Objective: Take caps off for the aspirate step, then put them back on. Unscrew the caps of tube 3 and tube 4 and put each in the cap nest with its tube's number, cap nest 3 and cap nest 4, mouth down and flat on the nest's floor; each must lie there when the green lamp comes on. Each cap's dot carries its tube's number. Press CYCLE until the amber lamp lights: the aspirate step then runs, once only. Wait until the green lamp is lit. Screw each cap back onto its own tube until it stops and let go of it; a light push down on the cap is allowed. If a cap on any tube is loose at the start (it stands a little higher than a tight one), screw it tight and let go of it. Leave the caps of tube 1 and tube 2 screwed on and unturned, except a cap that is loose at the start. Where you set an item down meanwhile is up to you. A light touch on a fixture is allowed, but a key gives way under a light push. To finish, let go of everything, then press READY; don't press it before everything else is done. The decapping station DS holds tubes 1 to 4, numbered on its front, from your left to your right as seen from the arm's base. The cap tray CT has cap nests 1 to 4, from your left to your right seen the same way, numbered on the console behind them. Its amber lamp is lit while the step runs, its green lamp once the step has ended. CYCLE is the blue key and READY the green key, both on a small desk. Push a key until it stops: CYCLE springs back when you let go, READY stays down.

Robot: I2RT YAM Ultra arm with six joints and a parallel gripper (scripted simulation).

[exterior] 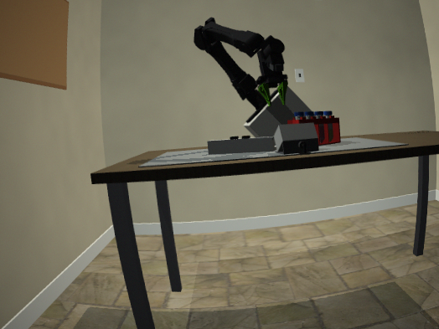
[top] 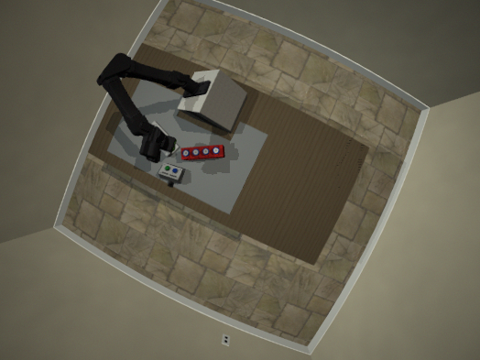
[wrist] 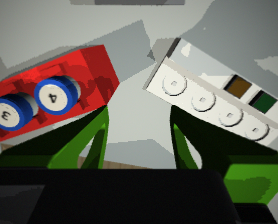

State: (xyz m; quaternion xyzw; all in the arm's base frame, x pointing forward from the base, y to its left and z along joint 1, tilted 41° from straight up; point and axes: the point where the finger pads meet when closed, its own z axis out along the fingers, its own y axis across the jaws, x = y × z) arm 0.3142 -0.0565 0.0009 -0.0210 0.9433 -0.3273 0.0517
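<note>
The cap 4 is 80 mm to the left of my hand and 40 mm below it. Also, from my hand: blue key: 110 mm ahead, 90 mm below, 30 mm to the left; cap 3: 130 mm to the left, 40 mm below, 20 mm behind; green key: 110 mm ahead, 90 mm below, 10 mm to the right.
</note>
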